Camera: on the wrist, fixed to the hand. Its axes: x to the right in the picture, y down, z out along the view.
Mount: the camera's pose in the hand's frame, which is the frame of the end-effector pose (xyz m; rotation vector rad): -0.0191 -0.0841 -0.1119 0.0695 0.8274 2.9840
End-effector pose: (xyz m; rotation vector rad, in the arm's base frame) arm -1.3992 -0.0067 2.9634 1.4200 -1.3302 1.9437
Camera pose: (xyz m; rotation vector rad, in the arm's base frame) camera -1.3862 0.1329 2.9811 1.4843 1.0206 -0.8256
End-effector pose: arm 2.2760 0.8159 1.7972 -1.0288 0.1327 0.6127
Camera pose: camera 2.3249 0.6840 1.8099 0.0245 -1.8747 -1.8084
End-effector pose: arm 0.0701 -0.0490 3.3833 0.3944 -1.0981 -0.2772
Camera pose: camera 0.1608 -0.0975 3.2864 -1.1818 0.0735 2.2908
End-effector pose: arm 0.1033 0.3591 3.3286 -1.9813 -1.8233 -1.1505
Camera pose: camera -0.0165 0.2923 3.3626 -1.1896 1.5422 -0.1693
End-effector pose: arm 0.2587 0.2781 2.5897 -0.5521 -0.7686 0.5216
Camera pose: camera 0.3515 0.1741 2.5669 1.1866 -1.4043 -2.2529
